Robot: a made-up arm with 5 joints.
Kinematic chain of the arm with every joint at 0, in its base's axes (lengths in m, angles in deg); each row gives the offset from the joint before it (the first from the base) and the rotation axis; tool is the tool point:
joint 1: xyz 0 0 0.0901 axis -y
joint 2: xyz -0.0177 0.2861 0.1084 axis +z
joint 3: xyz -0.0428 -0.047 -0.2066 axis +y
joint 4: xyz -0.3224 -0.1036 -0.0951 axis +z
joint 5: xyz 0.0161 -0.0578 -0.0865 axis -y
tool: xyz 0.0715 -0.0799 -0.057
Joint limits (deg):
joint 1: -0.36..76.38
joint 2: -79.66..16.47
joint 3: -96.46..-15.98
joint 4: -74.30..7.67
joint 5: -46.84..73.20
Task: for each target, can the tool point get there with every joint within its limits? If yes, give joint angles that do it. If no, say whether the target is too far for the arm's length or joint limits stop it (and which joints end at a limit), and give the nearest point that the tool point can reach.
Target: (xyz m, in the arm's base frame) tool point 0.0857 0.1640 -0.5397
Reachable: yes | joints 51.41 -27.57 -24.50 -63.02 16.85
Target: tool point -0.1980 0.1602 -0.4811
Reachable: yes | joints 11.64 -63.77 -64.80 -53.16 24.57
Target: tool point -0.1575 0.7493 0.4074
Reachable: no: joint limits stop it (at a limit: joint 1, joint 2, joint 3, joint 4, joint 5) | nearest point -0.3280 0.4457 -0.1894 | short by 0.691 m
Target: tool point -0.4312 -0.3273 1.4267
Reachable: no: too far | nearest point 0.3518 0.0858 0.2928 | short by 1.439 m
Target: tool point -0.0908 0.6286 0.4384
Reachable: no: joint limits stop it (at a limit: joint 1, joint 2, joint 3, joint 4, joint 5) | nearest point -0.3280 0.4457 -0.1894 | short by 0.696 m
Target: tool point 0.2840 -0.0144 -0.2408
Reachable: yes | joints 22.11 8.99 -81.16 -26.40 28.97
